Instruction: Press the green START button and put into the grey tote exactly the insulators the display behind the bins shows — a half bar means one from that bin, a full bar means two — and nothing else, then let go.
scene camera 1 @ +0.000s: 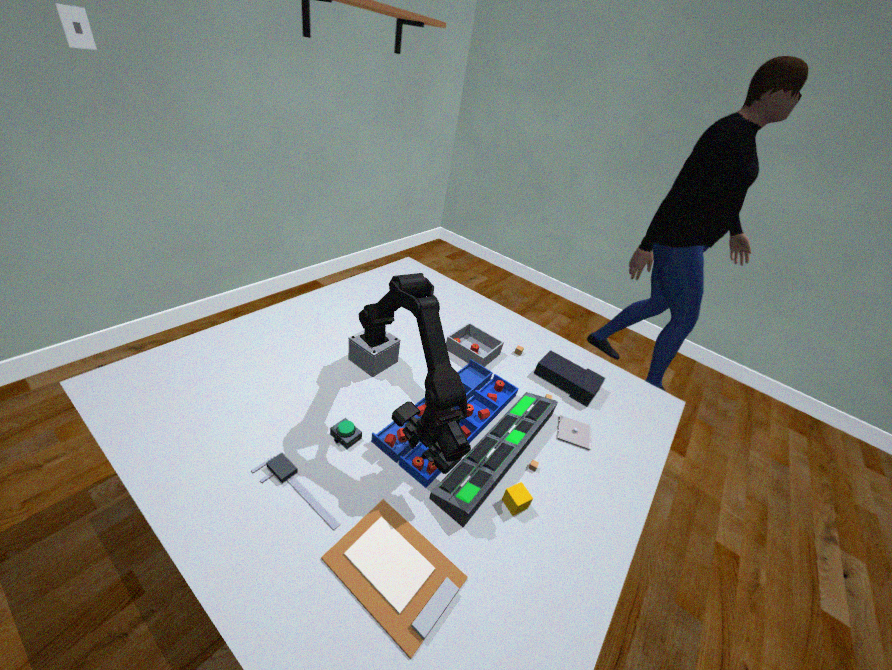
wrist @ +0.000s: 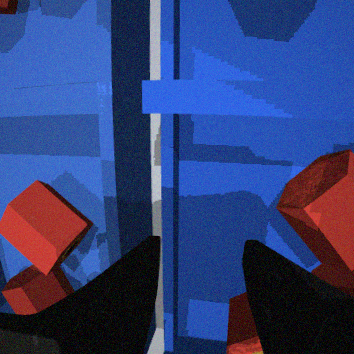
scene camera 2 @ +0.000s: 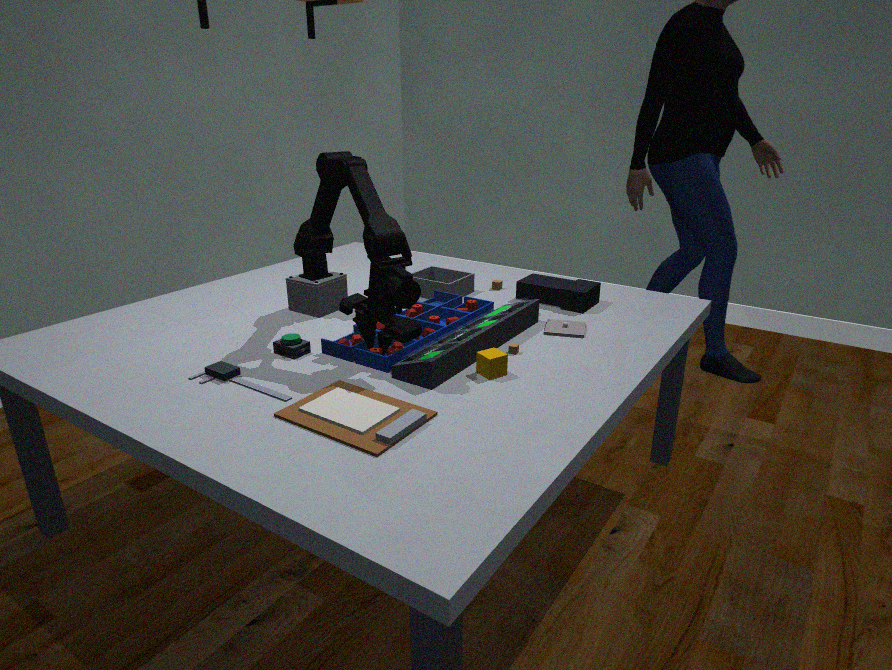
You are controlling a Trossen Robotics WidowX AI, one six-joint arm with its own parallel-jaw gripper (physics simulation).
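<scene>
My gripper (scene camera 1: 431, 461) (scene camera 2: 374, 344) (wrist: 201, 248) is partly open and empty, low over the near end of the blue bins (scene camera 1: 473, 373) (scene camera 2: 358, 356) (wrist: 210, 175). In the wrist view its left finger is by the gap between the bin rows, its right finger over the right row. Red insulators (wrist: 45, 225) lie left, and another insulator (wrist: 325, 210) lies right. The display (scene camera 1: 450, 483) (scene camera 2: 447, 367) shows three green bars; the far one is longer. The grey tote (scene camera 1: 465, 353) (scene camera 2: 457, 284) holds red insulators (scene camera 1: 474, 347); its count is unclear. The green START button (scene camera 1: 346, 427) (scene camera 2: 290, 338) stands left of the bins.
A yellow cube (scene camera 1: 517, 498) (scene camera 2: 491, 362) stands right of the display. A clipboard (scene camera 1: 389, 562) (scene camera 2: 349, 409) and calipers (scene camera 1: 281, 468) (scene camera 2: 222, 370) lie nearer. A dark block (scene camera 1: 568, 376) (scene camera 2: 557, 290) and grey plate (scene camera 1: 573, 432) (scene camera 2: 565, 328) are at the far right.
</scene>
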